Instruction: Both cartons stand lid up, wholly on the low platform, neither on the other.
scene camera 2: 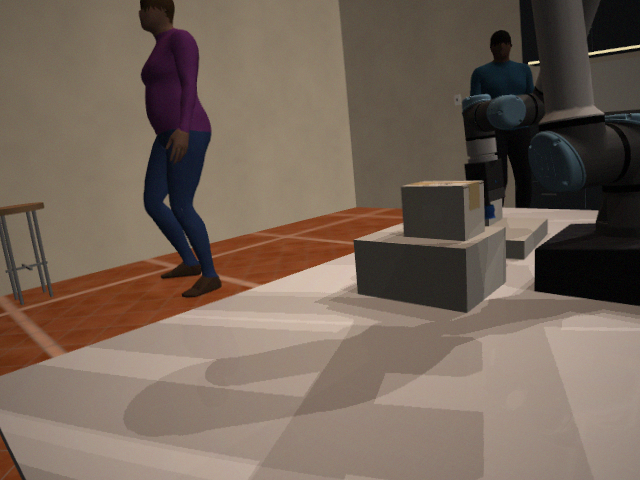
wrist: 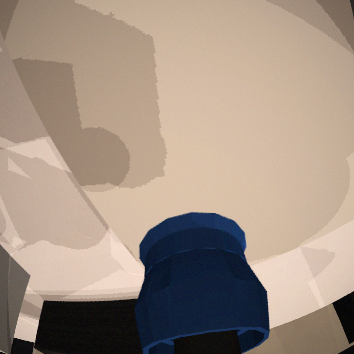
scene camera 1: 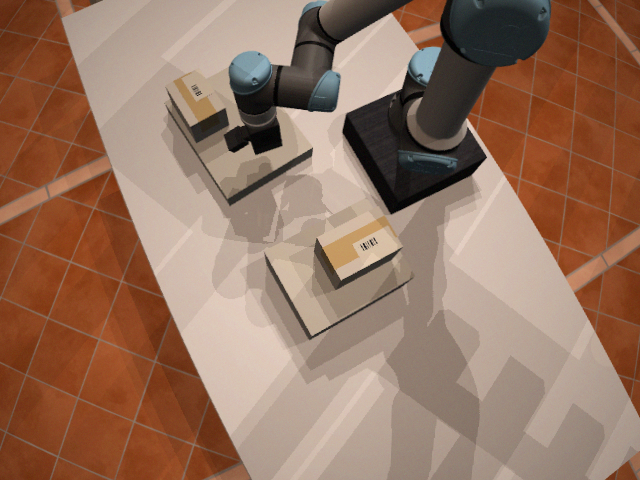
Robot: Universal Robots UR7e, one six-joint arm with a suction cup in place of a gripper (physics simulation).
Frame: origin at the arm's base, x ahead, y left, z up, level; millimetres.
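Where they show: end effector, tool point: (scene camera 2: 488, 217) (wrist: 193, 254); arm's base, origin of the base link: (scene camera 2: 636, 229).
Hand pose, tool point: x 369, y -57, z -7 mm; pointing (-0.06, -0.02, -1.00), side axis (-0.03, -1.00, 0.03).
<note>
Things, the pixels of their centre, and the offset from my tool point. Level surfaces: height alone.
- low platform, body centre: (wrist: 330, 77) (scene camera 1: 237, 128) (scene camera 2: 494, 235) 42 mm ahead, 104 mm right, 72 mm down
- taller block, body centre: (scene camera 2: 431, 261) (scene camera 1: 337, 270) 48 mm back, 327 mm left, 36 mm down
- table, its level: 96 mm down
One carton (scene camera 1: 196, 103) stands lid up at a far corner of the low platform (scene camera 1: 294, 147) (scene camera 2: 528, 233) (wrist: 250, 125), close to its edge. A sliver of this carton (scene camera 2: 497, 213) shows behind the nearer one. The other carton (scene camera 1: 359, 245) (scene camera 2: 434, 211) stands lid up on the taller block (scene camera 1: 305, 304) (scene camera 2: 413, 268). My gripper (scene camera 1: 266, 144) (scene camera 2: 490, 211) (wrist: 192, 225) points down over the low platform beside the far carton. Its blue cup holds nothing and bare platform shows beyond it in the wrist view. Its gap to the platform is hard to judge.
My arm's black base (scene camera 1: 413, 180) (scene camera 2: 584, 268) stands on the table (scene camera 1: 129, 87) (scene camera 2: 155, 413), to the right of both supports. A person in purple (scene camera 2: 173, 87) stands at the left, another in teal (scene camera 2: 501, 77) behind the arm. A stool (scene camera 2: 23, 208) stands at far left.
</note>
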